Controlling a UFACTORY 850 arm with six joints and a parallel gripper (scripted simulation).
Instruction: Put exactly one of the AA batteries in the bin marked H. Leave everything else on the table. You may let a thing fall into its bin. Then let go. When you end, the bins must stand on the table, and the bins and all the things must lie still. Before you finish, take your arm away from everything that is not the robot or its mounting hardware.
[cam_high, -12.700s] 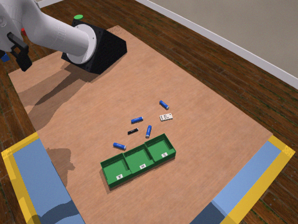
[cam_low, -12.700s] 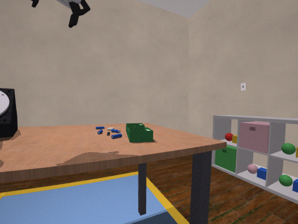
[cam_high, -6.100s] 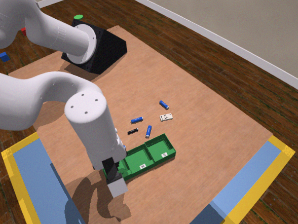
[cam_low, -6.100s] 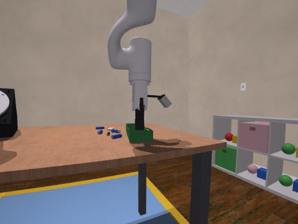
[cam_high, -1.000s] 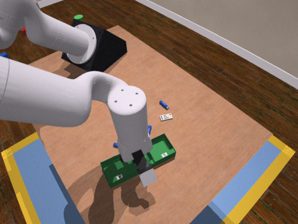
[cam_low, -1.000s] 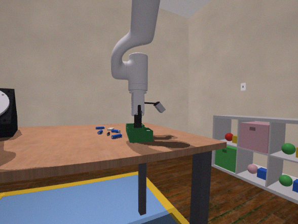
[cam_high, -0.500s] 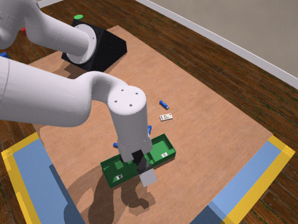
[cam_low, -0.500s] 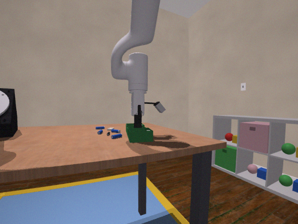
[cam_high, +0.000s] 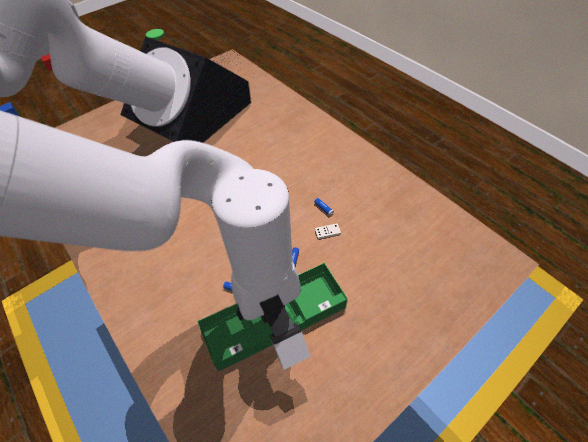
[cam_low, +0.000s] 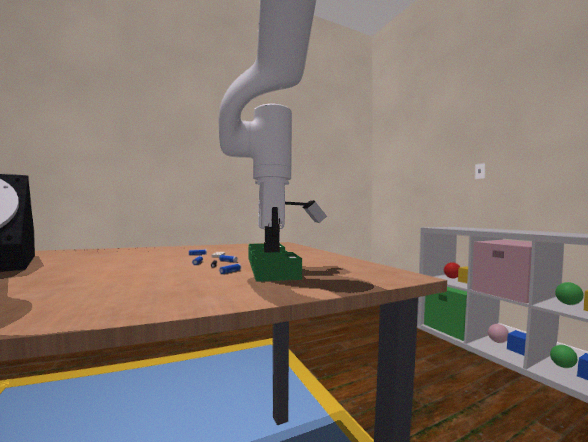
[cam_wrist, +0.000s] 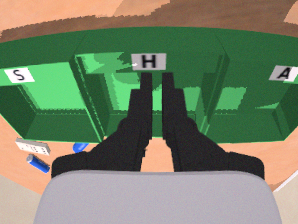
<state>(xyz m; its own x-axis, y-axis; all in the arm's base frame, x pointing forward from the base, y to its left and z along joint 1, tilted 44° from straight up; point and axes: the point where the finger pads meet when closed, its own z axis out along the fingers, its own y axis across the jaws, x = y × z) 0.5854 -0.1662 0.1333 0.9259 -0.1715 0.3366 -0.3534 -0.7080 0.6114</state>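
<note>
Now: the green three-compartment bin 20 mm below my hand and 10 mm to the left of it. Round my hand: blue battery: 100 mm behind, 30 mm below; white domino: 220 mm to the left, 50 mm behind, 30 mm below; thin black battery: 110 mm behind, 80 mm to the left, 30 mm below.
</note>
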